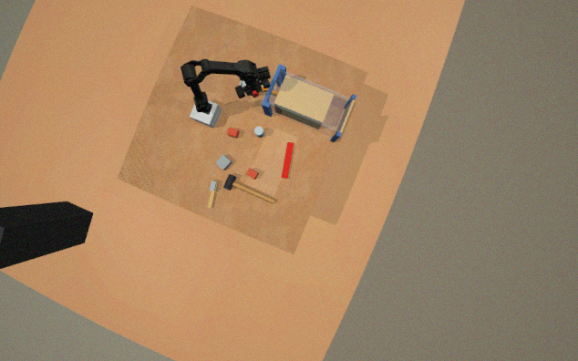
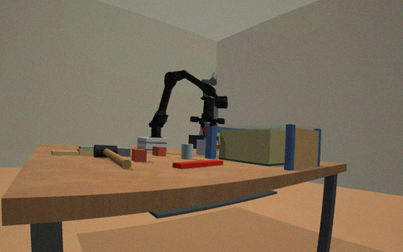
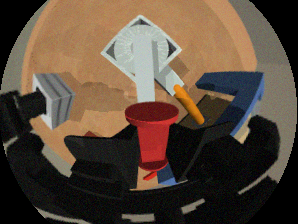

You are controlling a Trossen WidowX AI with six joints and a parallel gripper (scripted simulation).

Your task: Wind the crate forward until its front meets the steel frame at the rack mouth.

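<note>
Right now my gripper tip is 30 mm to the right of the winch handle, 30 mm past it and 10 mm above it. The rest, counted from my gripper tip: red knob (20 mm above); clear-panelled cubby (330 mm ahead, 60 mm to the left); grey hand winch (90 mm behind, 80 mm below, 60 mm to the left).
</note>
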